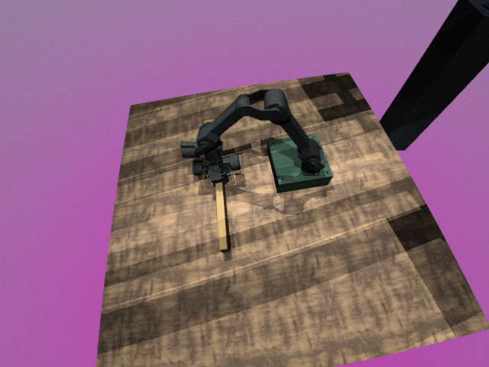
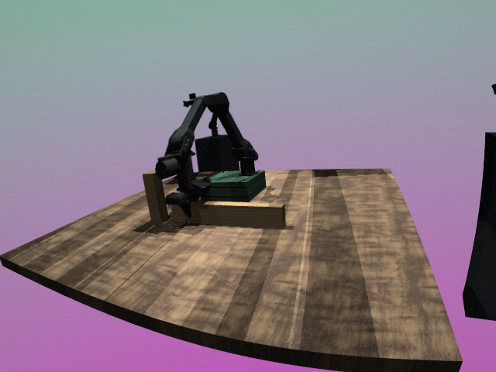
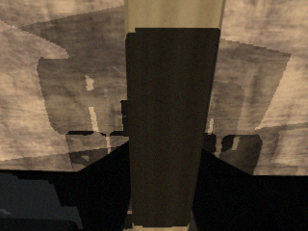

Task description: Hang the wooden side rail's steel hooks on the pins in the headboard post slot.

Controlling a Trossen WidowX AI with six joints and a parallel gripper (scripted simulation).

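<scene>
The headboard post lies 3 cm ahead of my gripper tip, 14 cm to the right of it and 6 cm above it.
</scene>
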